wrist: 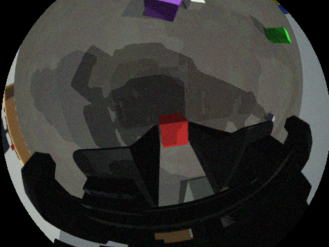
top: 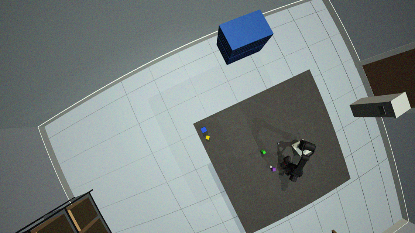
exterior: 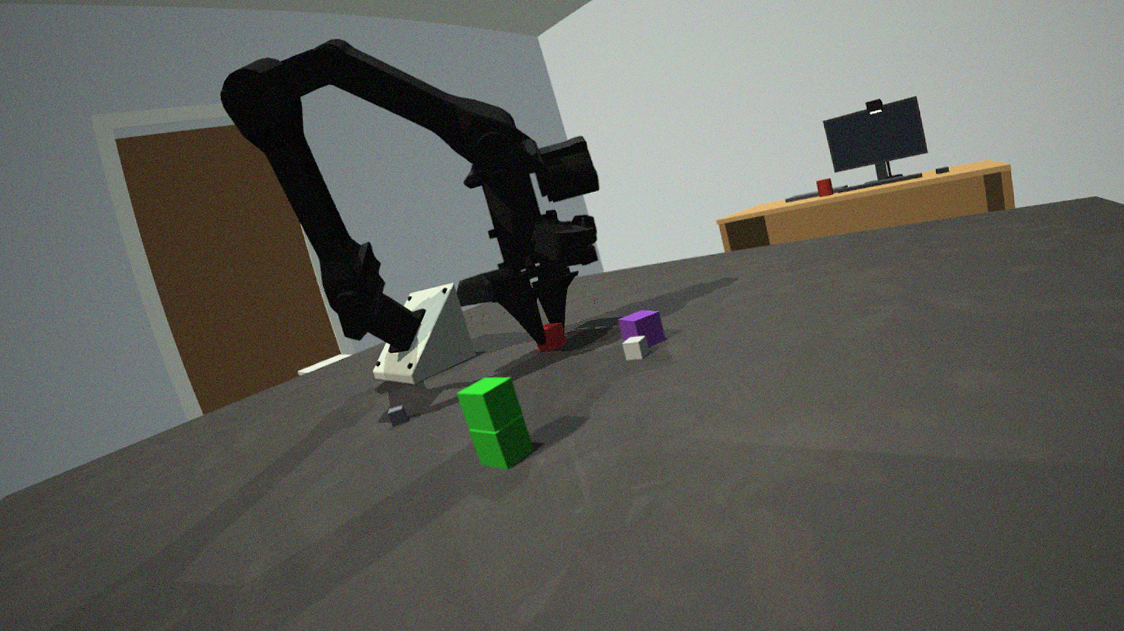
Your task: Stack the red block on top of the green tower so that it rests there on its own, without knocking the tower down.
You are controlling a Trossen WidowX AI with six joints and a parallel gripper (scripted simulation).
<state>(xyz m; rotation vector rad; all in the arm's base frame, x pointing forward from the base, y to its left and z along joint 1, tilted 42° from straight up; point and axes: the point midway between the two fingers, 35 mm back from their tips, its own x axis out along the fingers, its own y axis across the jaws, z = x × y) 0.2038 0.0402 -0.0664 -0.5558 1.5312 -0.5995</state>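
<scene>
My gripper tip is 140 mm short of the purple cube, 10 mm to the left of it and 10 mm below it. Round my gripper tip: tiny grey cube: 20 mm behind, 210 mm to the right; small white cube: 150 mm ahead, 40 mm to the right; red block: right at my gripper tip.
</scene>
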